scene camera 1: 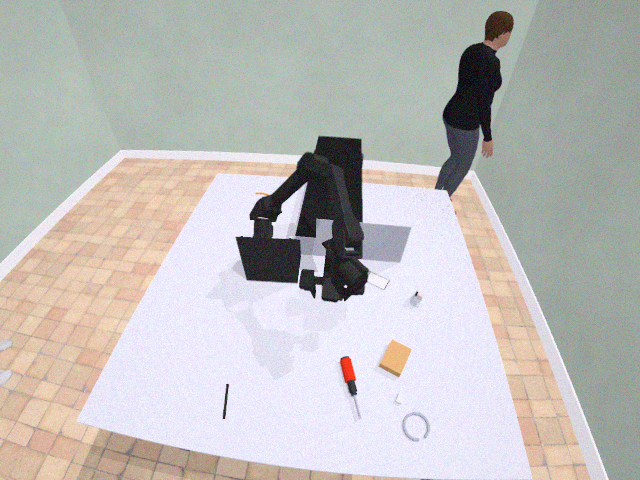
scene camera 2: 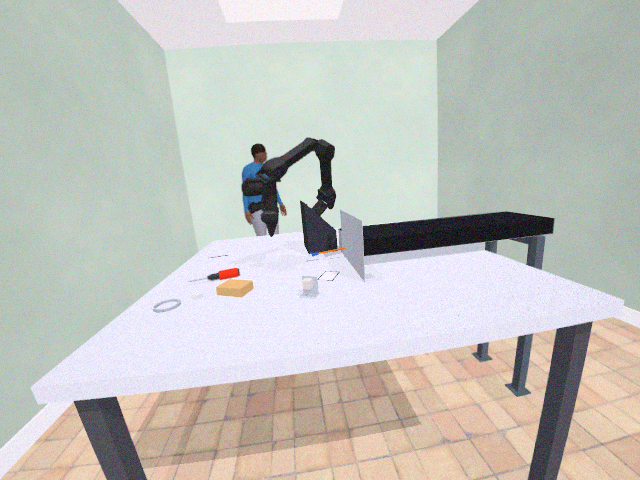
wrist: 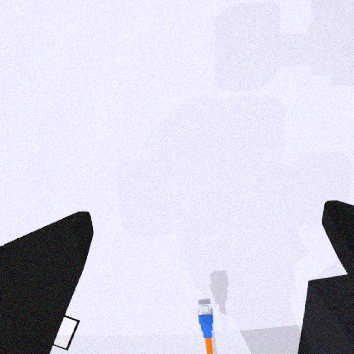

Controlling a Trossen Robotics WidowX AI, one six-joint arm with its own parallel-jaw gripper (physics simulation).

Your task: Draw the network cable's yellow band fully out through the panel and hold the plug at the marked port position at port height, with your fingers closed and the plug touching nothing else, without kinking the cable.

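Places are measured from the arm's base along level axes (x left, y up, z ahead), in centimetres.
Pixels of known places: gripper, fingertip midpoint: (scene camera 2: 272, 234) (wrist: 207, 217); arm's base at its link origin: (scene camera 1: 262, 237) (scene camera 2: 315, 213).
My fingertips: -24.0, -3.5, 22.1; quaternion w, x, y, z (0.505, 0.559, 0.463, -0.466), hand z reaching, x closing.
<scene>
Ahead of a thing's pixels: the offset from my fingertips to its top centre, as dx, dy, dz. "pt": to the spot under its first point.
The network cable's blue plug @(+15.8, -9.8, +1.2) (scene camera 2: 314, 253) (wrist: 205, 319) has a clear tip and is above the table. Its orange cable @(pt +23.1, -9.9, +1.9) (scene camera 2: 330, 250) (wrist: 209, 346) runs from the plug to the upright grey panel @(+27.5, +6.3, +14.5) (scene camera 1: 386, 242) (scene camera 2: 352, 245). The yellow band does not show. My gripper (scene camera 1: 336, 293) (scene camera 2: 271, 232) (wrist: 207, 217) is open, with nothing between its fingers, pointing down above the table on the plug's side of the panel. The plug is below the fingertips' gap in the wrist view. A black-outlined white rectangle @(pt +16.3, -13.6, +20.9) (scene camera 1: 378, 280) (scene camera 2: 328, 275) (wrist: 66, 332) lies flat on the table; I cannot tell if it marks the port.
A dark upright plate (scene camera 1: 268, 260) (scene camera 2: 317, 232) (wrist: 327, 320) stands beside the cable. A small pale block @(+6.1, -8.1, +33.4) (scene camera 1: 417, 297) (scene camera 2: 309, 284), an orange box @(-15.4, -10.8, +20.2) (scene camera 1: 395, 358) (scene camera 2: 234, 287), a red screwdriver @(-23.4, -10.4, +5.4) (scene camera 1: 347, 369) (scene camera 2: 229, 273) and a grey ring @(-35.8, -13.0, +22.4) (scene camera 1: 404, 419) (scene camera 2: 166, 310) lie farther out.
</scene>
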